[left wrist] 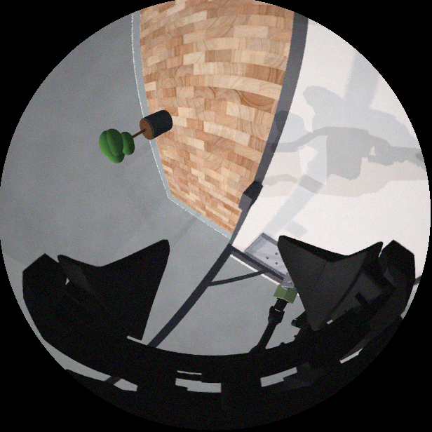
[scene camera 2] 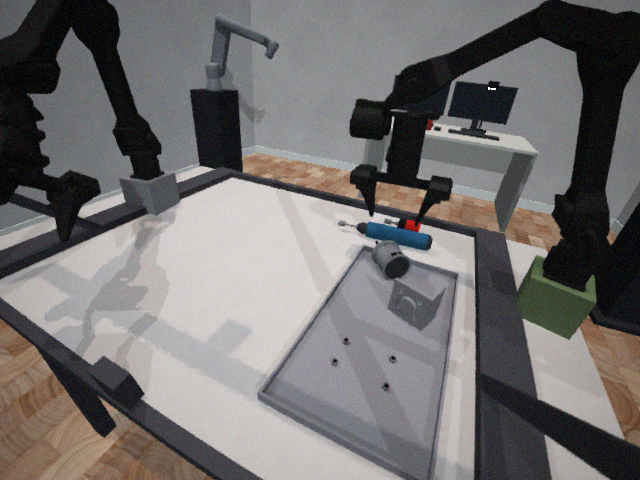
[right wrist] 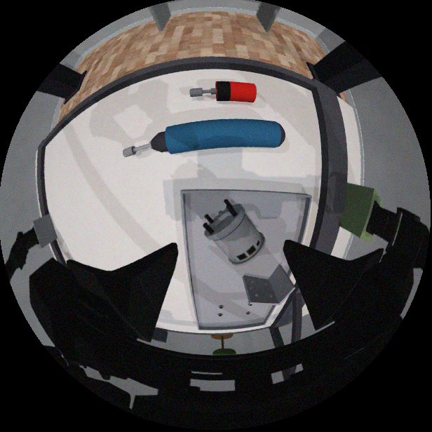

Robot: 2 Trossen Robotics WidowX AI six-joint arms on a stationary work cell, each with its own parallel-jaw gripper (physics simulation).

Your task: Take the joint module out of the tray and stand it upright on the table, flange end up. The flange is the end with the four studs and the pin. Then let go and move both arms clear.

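Seen in the pictures: left gripper, between the fingertips: (scene camera 2: 24,236); right gripper, between the fingertips: (scene camera 2: 393,220); left arm's base, origin of its link: (scene camera 2: 147,175); right arm's base, origin of its link: (scene camera 2: 563,276).
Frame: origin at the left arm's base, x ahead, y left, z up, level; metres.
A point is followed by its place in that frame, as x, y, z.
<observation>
The grey joint module (scene camera 2: 390,258) @[0.677, -0.125, -0.032] (right wrist: 235,235) lies on its side in the grey tray (scene camera 2: 320,392) @[0.611, -0.398, -0.088] (right wrist: 200,280), near the tray's far end. In the right wrist view its flange with dark studs points up and left; in the scene view its dark round other end faces the camera. My right gripper (scene camera 2: 394,219) @[0.669, -0.062, 0.020] (right wrist: 232,247) is open and empty, pointing down above the table on the far side of the tray, apart from the module. My left gripper (left wrist: 224,244) is open and empty, at the table's left edge, far from the tray.
A grey bracket (scene camera 2: 416,304) @[0.728, -0.232, -0.042] (right wrist: 270,287) stands in the tray close to the module. A blue screwdriver (scene camera 2: 398,236) @[0.694, 0.030, -0.063] (right wrist: 225,136) and a red-handled one (scene camera 2: 412,225) @[0.729, 0.108, -0.064] (right wrist: 242,92) lie beyond the tray. Four-hole fixings dot the tray floor. A green block (scene camera 2: 555,304) @[0.971, -0.160, -0.036] stands at the right.
</observation>
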